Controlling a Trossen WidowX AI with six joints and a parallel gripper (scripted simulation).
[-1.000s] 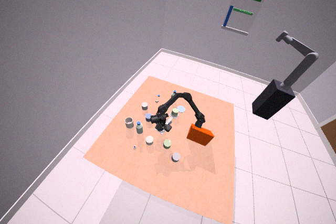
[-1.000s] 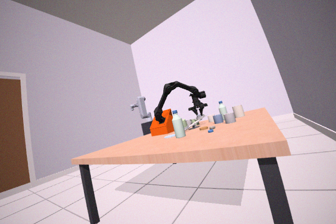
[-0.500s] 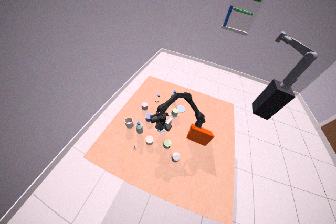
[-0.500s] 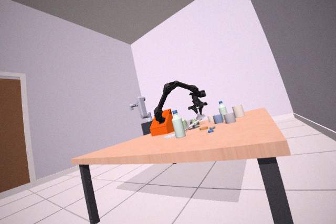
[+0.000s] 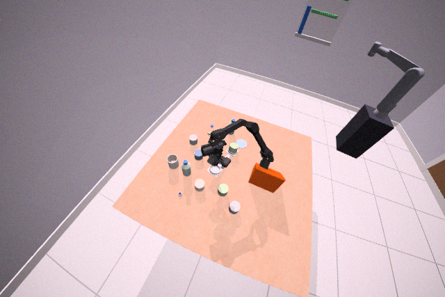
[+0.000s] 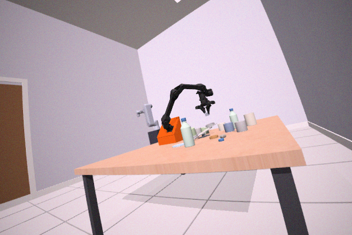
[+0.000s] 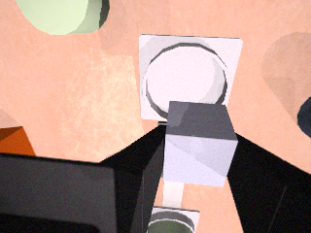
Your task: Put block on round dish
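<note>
My gripper tip is 70 mm past the flat white round dish, 380 mm to the left of it and 170 mm above it. Round my gripper tip: pale green cup (120 mm behind, 110 mm to the left, 130 mm below); then blue cup (170 mm ahead, 70 mm to the right, 130 mm below); then grey balance (20 mm behind, 120 mm to the right, 130 mm below).
</note>
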